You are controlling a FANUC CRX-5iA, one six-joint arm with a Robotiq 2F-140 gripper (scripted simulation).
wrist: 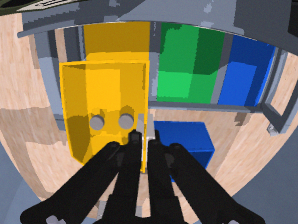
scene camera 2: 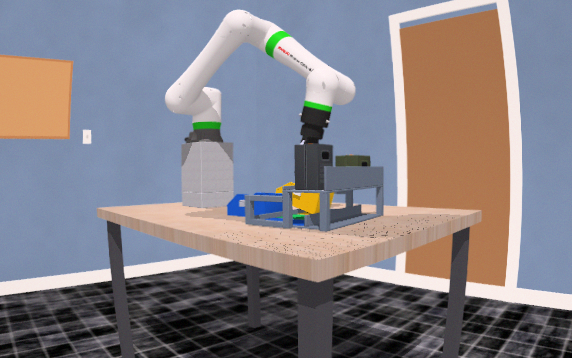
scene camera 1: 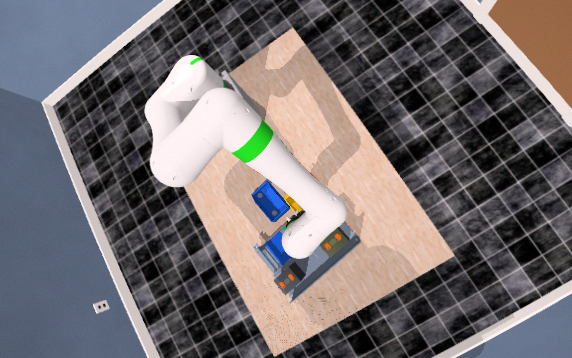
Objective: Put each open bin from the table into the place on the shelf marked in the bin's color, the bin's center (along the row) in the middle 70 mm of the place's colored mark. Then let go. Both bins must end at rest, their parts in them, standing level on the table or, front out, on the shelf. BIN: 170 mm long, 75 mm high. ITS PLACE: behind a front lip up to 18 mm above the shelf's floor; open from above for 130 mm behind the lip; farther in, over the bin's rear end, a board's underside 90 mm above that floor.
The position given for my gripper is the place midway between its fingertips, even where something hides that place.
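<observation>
There is a dark box (scene camera 2: 310,159) here, and a yellow bin (wrist: 111,88). A blue bin (scene camera 1: 272,200) is here too, and my wrist view also gives me the blue bin (wrist: 194,136). I can see my own gripper (wrist: 145,123) as well.
</observation>
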